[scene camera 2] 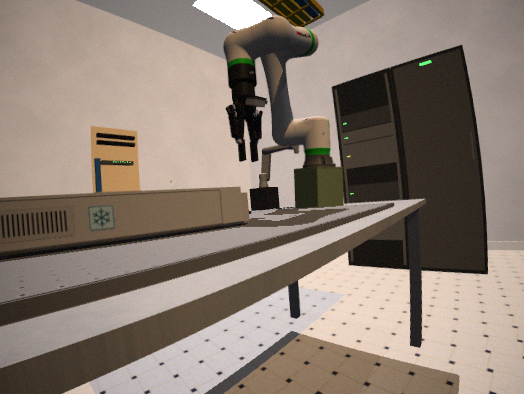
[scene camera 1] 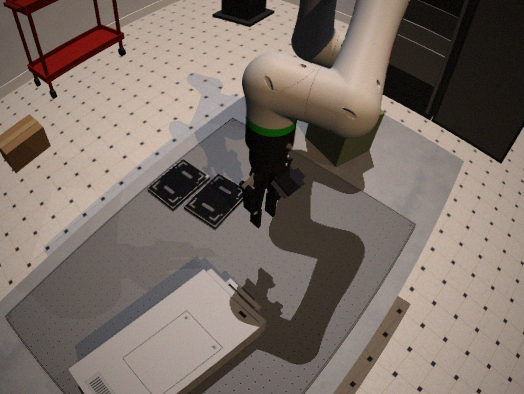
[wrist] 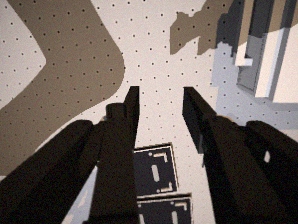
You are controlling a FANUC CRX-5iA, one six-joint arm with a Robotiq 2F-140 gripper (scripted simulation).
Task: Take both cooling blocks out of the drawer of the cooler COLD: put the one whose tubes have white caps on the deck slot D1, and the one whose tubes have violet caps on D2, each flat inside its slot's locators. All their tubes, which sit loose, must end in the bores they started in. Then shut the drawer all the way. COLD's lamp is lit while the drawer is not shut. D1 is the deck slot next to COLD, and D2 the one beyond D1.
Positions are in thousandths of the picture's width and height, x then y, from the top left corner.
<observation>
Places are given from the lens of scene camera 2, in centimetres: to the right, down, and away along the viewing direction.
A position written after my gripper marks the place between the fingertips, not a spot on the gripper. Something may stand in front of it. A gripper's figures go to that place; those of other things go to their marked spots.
my gripper (scene camera 2: 474,410): -4, -11, 78
cooler (scene camera 2: 91,565): -31, 4, 32
</observation>
